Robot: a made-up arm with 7 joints.
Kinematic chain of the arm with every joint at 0, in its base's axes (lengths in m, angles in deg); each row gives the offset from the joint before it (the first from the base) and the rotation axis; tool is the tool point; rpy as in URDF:
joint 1: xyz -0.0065 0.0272 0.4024 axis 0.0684 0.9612 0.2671
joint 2: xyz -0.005 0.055 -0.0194 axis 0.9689 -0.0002 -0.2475
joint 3: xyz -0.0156 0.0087 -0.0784 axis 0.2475 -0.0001 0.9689
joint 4: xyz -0.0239 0.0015 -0.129 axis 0.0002 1 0
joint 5: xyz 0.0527 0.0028 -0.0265 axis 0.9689 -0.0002 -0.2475
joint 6: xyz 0.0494 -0.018 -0.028 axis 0.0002 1 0
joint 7: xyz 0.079 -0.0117 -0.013 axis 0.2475 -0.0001 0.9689
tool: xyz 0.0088 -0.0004 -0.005 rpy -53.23 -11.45 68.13
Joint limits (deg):
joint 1: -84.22..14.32
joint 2: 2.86..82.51
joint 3: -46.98..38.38
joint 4: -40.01..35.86
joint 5: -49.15..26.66
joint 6: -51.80..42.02
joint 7: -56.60..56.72
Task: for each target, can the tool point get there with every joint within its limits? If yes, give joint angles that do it. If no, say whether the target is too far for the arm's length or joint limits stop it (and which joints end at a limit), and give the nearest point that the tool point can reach.
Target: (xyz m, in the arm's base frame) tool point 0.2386 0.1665 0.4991
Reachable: yes | joints -59.47 52.90 17.48 -20.51 -24.29 0.59 31.07
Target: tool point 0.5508 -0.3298 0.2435
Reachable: no: too far | nearest point 0.3618 -0.1189 0.3072 | short by 0.290 m
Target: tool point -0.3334 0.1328 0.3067
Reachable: no: joint limits stop it (at a limit: joint 1, joint 3, joint 4, joint 5, joint 6, joint 7) | nearest point -0.0478 0.1286 0.2404 | short by 0.293 m
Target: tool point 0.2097 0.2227 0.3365
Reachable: yes | joints -15.60 58.93 13.43 -9.52 -40.44 -15.97 -33.86
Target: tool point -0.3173 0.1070 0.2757
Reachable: no: joint limits stop it (at a limit: joint 1, joint 3, joint 4, joint 5, joint 6, joint 7) | nearest point -0.0488 0.1093 0.2357 | short by 0.271 m
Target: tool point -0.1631 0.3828 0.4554
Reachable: no: joint limits stop it (at a limit: joint 1, joint 3, joint 4, joint 5, joint 6, joint 7) | nearest point 0.0202 0.4791 0.3555 | short by 0.230 m
